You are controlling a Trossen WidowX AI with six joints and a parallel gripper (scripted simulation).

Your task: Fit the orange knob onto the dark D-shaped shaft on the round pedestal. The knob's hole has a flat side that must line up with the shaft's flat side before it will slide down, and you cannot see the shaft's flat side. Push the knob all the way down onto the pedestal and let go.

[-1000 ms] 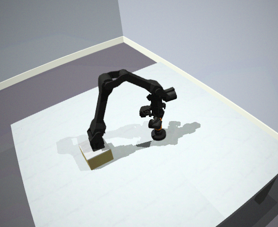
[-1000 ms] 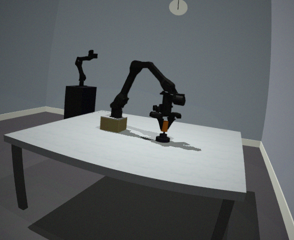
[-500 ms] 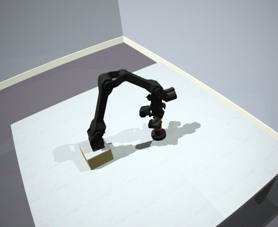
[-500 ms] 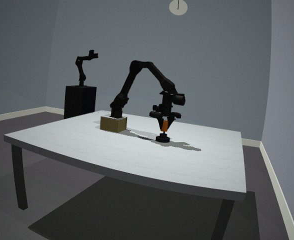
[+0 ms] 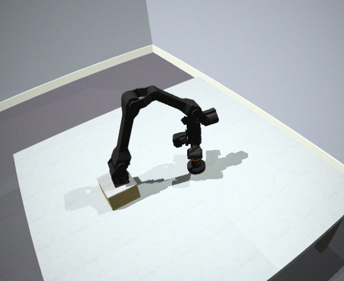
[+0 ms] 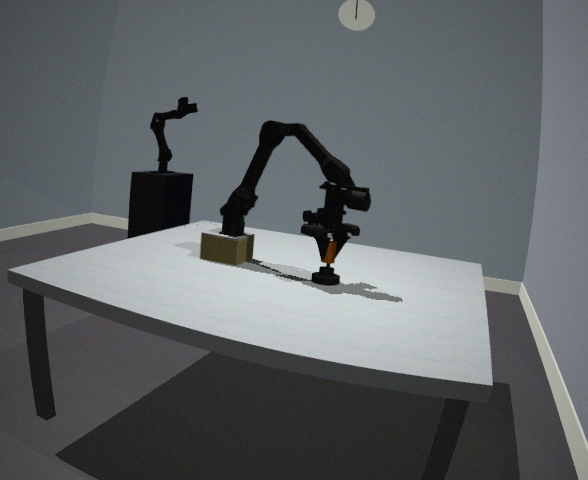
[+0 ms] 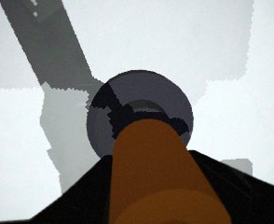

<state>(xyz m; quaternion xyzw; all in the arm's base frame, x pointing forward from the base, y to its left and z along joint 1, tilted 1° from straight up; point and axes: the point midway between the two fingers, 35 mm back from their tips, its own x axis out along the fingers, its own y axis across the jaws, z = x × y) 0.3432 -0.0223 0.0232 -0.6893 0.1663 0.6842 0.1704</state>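
Right now the orange knob is 2 cm above my gripper tip. Round my gripper tip: dark round pedestal: 4 cm below.
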